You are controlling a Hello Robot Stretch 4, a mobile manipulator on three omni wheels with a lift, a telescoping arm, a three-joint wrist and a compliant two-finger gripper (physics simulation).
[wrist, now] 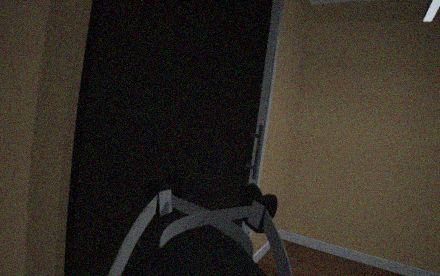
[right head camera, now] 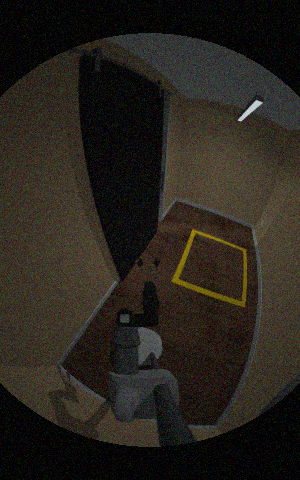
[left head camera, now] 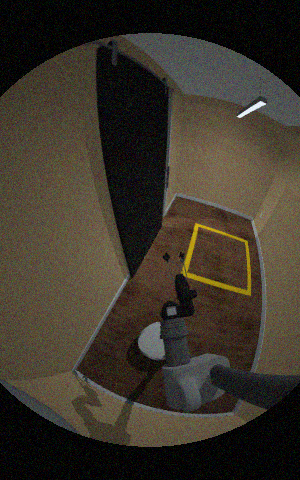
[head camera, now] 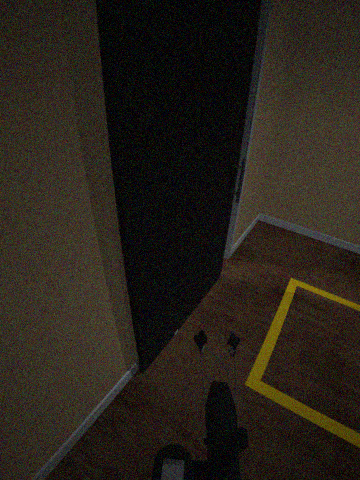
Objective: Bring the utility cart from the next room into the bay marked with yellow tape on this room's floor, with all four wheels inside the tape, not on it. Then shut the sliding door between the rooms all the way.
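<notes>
The yellow tape bay lies on the brown floor, right of the doorway; no cart shows inside it. The utility cart does not show in any view. The doorway is black inside. A pale upright edge, seemingly of the sliding door, stands at its right side with a dark handle. How far the door is open is hard to tell. My gripper is open and empty, between doorway and tape.
Beige walls with pale skirting stand left of the doorway and behind the bay. My grey arm reaches above the white round top near the lower wall. A ceiling lamp is lit.
</notes>
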